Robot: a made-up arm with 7 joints. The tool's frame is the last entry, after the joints. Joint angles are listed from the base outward. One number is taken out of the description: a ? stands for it. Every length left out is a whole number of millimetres.
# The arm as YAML. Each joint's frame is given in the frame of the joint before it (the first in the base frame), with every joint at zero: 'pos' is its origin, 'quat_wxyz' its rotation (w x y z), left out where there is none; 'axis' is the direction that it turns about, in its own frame. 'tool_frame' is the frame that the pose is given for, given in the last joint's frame.
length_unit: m
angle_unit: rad
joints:
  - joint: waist
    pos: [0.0, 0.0, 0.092]
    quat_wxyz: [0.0, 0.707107, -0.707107, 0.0]
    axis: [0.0, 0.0, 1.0]
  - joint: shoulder
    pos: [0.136, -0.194, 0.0]
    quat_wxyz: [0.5, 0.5, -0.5, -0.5]
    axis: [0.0, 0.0, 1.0]
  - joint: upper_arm
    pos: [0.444, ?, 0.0]
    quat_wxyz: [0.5, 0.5, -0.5, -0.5]
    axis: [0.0, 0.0, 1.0]
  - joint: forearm
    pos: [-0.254, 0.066, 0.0]
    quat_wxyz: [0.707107, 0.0, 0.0, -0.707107]
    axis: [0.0, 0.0, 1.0]
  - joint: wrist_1
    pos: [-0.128, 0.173, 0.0]
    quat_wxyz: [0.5, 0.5, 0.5, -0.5]
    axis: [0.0, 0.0, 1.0]
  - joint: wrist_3
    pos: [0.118, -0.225, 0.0]
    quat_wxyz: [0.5, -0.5, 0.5, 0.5]
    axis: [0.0, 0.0, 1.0]
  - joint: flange
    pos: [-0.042, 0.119, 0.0]
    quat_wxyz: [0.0, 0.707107, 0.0, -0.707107]
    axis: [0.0, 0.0, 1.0]
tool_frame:
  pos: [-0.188, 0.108, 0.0]
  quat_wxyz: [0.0, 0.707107, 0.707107, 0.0]
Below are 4 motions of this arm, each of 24 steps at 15 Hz.
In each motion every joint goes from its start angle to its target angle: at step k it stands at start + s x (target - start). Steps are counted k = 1, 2, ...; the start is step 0. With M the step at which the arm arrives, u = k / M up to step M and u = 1 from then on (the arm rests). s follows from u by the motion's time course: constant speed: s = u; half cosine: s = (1 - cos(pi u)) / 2; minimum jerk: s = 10 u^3 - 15 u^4 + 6 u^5.
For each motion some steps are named. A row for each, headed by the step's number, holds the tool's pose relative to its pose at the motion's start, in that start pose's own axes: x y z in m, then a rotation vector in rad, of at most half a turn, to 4 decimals.
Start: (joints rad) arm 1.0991 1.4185 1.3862 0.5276 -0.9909 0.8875 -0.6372
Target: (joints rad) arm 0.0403 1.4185 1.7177 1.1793 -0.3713 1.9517 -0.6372
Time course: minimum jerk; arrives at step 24
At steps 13, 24:
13: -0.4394 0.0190 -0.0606 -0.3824 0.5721 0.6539
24: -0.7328 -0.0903 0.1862 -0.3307 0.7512 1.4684

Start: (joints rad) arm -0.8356 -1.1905 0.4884 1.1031 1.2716 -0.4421 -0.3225
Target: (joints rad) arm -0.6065 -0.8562 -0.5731 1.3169 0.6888 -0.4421 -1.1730
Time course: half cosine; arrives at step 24
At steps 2, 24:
2: -0.0011 0.0035 0.0008 -0.0012 0.0118 0.0295
24: -0.1862 0.2239 0.0556 0.3444 0.7066 1.6205

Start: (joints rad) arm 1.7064 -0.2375 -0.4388 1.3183 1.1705 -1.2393 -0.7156
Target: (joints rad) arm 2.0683 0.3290 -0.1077 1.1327 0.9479 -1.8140 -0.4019
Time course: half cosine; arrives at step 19
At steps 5, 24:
5: 0.0427 -0.0568 -0.0597 -0.0106 0.1416 -0.1336
24: 0.0853 -0.3786 -0.3197 -0.0268 0.9133 -0.8928

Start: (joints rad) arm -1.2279 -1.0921 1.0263 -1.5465 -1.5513 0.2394 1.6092
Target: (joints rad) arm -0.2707 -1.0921 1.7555 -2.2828 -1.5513 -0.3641 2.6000
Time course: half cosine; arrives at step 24
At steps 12, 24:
12: -0.2344 0.0943 0.4231 -0.6633 -0.3399 -0.6552
24: -0.4597 0.5012 0.5530 -1.1998 -0.9903 -1.2165

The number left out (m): -0.028
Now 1 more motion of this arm.
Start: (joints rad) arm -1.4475 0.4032 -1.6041 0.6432 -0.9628 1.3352 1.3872
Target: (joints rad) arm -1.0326 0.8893 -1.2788 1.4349 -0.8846 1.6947 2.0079
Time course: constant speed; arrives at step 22
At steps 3, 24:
3: 0.0425 -0.0541 0.0143 -0.0718 -0.0983 -0.0340
24: 0.1891 -0.4235 0.2795 -0.4356 -0.6455 -0.3780

